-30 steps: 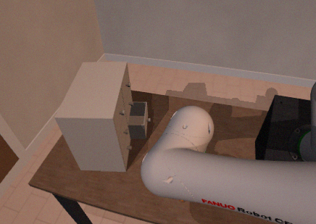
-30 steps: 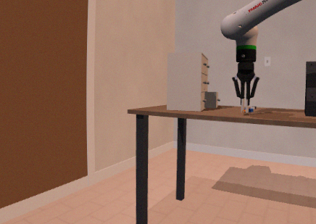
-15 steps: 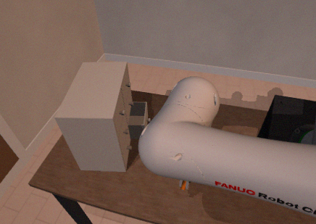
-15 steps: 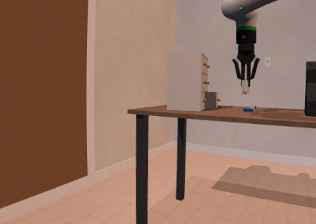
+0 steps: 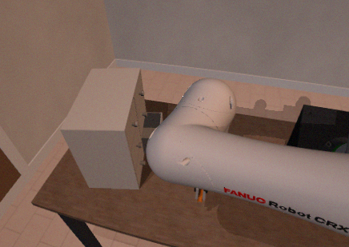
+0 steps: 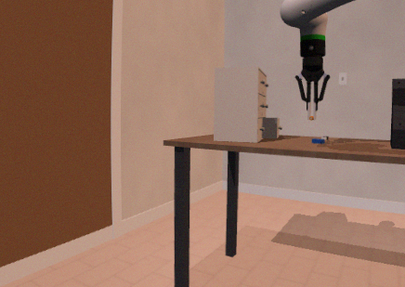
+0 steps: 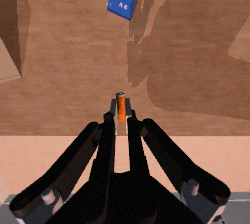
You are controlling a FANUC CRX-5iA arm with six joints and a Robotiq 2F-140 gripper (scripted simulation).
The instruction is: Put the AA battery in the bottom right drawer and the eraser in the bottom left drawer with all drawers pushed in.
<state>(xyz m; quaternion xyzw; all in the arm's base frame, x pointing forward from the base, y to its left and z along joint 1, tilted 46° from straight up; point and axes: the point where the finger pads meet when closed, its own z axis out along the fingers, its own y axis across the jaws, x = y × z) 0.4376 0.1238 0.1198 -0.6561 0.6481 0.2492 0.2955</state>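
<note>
Now: the blue AA battery 16 cm to the right of my hand and 13 cm below it. Also, from my hand: orange AA battery 3 cm below; then eraser 37 cm to the right, 13 cm below, 1 cm behind.
</note>
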